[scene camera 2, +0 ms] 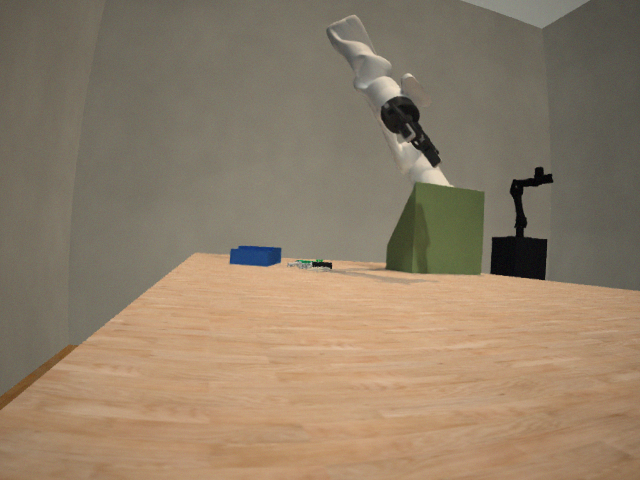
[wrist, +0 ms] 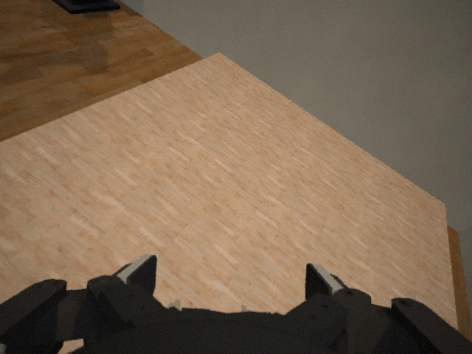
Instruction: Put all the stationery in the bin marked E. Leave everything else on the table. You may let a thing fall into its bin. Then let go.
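Where they show: gripper, fingertip midpoint: (scene camera 2: 425,152) (wrist: 230,276); arm's base at its link origin: (scene camera 2: 448,215).
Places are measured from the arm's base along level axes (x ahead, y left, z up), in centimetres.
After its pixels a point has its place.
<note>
My gripper (scene camera 2: 435,161) {x 21.4, y 29.5, z 8.3 cm} (wrist: 230,276) {x 21.4, y 29.5, z 8.3 cm} is open, with its fingers wide apart and no thing between them. In the scene view it hangs high in the air, above and in front of the green block. A low blue bin (scene camera 2: 254,256) {x 48.9, y 5.7, z -12.7 cm} stands at the far left of the table; no letter can be read on it. A group of small things (scene camera 2: 310,264) {x 37.0, y 8.1, z -13.7 cm}, white, green and black, lies flat just right of the bin. They are too small to tell which are stationery. In the wrist view, tiny pale bits show at the gripper's edge, too little to name.
A large green block (scene camera 2: 448,229) {x 3.5, y 6.6, z -4.0 cm} with a sloped side stands on the table (scene camera 2: 310,372) {x 52.0, y 84.5, z -14.7 cm} (wrist: 225,175) {x 12.1, y 56.8, z -14.7 cm}, right of the small things. A black arm (scene camera 2: 519,206) on a black pedestal (scene camera 2: 518,258) stands beyond the table at the right. Grey walls rise behind.
</note>
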